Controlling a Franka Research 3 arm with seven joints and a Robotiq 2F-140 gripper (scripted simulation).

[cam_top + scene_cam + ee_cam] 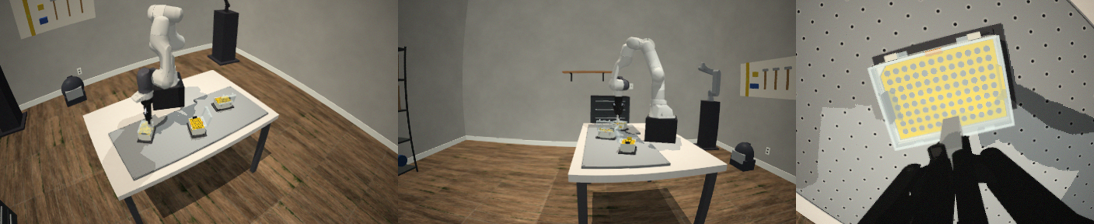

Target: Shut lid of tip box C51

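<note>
The clear lid lies 40 mm below my hand, 30 mm to the right of it and 20 mm behind it.
</note>
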